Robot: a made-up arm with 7 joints.
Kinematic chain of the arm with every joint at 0, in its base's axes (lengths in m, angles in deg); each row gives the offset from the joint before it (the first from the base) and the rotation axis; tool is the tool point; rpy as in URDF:
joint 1: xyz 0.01 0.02 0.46 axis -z
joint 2: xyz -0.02 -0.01 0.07 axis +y
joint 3: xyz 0 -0.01 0.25 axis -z
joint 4: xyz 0.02 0 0.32 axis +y
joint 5: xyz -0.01 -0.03 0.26 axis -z
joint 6: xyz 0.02 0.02 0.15 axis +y
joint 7: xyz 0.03 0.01 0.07 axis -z
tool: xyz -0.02 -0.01 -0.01 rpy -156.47 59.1 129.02
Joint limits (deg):
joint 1: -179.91..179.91
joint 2: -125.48..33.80
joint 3: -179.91..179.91
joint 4: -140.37..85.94
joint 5: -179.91..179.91
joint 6: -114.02..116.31
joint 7: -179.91..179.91
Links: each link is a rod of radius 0.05 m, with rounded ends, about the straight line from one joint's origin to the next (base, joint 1, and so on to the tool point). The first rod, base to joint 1, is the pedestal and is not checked.
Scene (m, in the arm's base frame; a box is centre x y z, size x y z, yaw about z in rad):
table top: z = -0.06
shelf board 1: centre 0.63 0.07 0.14 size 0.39 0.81 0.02 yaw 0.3
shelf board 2: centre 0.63 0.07 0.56 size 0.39 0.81 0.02 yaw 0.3
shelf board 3: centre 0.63 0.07 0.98 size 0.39 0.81 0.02 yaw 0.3
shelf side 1: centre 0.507 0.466 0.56 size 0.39 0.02 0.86 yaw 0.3
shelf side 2: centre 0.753 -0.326 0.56 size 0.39 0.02 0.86 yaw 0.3
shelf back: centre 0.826 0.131 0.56 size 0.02 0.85 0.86 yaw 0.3
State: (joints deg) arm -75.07 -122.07 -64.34 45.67 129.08 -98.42 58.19
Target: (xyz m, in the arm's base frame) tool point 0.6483 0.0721 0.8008
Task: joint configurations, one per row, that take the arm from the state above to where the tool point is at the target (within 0.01 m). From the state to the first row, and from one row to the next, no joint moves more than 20 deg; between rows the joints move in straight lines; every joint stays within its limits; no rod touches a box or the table.
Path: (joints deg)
1: -74.03 -113.09 -67.10 28.91 122.17 -95.04 47.68
2: -73.00 -104.11 -69.86 12.16 115.27 -91.67 37.17
3: -71.96 -95.12 -72.62 -4.60 108.36 -88.29 26.66
4: -70.92 -86.14 -75.38 -21.36 101.45 -84.91 16.15
5: -69.88 -77.16 -78.14 -38.12 94.54 -81.54 5.65
6: -68.85 -68.18 -80.90 -54.87 87.64 -78.16 -4.86
7: -78.68 -66.47 -89.63 -71.97 91.57 -83.33 2.41
8: -88.51 -64.76 -98.36 -89.07 95.51 -88.50 9.68
9: -98.34 -63.06 -107.10 -106.17 99.45 -93.67 16.95
10: -108.17 -61.35 -115.83 -123.27 103.39 -98.85 24.22
11: -118.00 -59.64 -124.56 -140.37 107.33 -104.02 31.49
12: -127.25 -62.18 -114.96 -126.91 115.48 -104.02 38.42
13: -136.49 -64.72 -105.36 -113.45 123.62 -104.03 45.36
14: -145.74 -67.25 -95.75 -99.98 131.77 -104.03 52.30

